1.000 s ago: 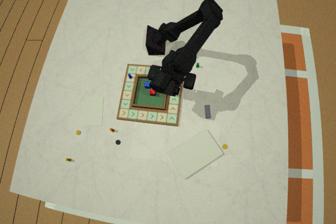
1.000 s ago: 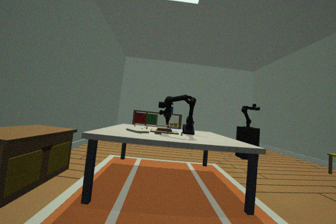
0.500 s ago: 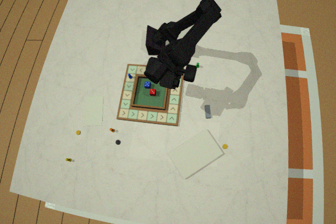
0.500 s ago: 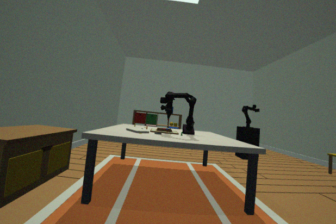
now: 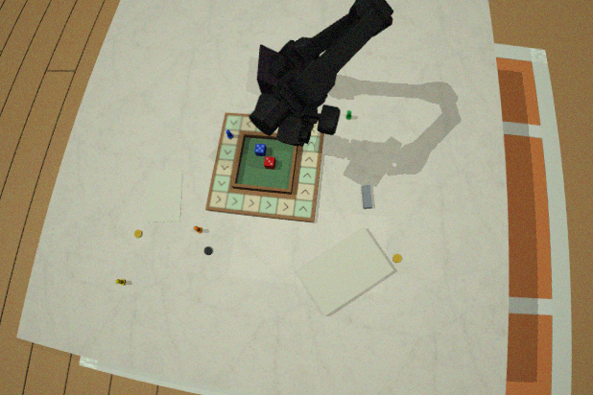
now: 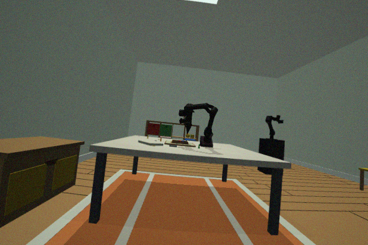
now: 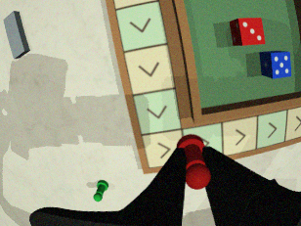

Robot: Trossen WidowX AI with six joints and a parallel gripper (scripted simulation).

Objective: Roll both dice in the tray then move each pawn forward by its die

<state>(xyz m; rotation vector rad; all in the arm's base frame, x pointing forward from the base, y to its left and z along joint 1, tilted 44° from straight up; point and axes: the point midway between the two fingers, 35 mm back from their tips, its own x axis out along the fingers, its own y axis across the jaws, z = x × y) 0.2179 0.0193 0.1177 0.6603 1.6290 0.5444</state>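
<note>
The blue pawn lies 10 mm behind my gripper tip, 200 mm to the right of it and 90 mm below it. Round my gripper tip: green tray (60 mm ahead, 90 mm to the right, 110 mm below); then green pawn (110 mm behind, 110 mm to the left, 100 mm below); then red pawn (10 mm above).
</note>
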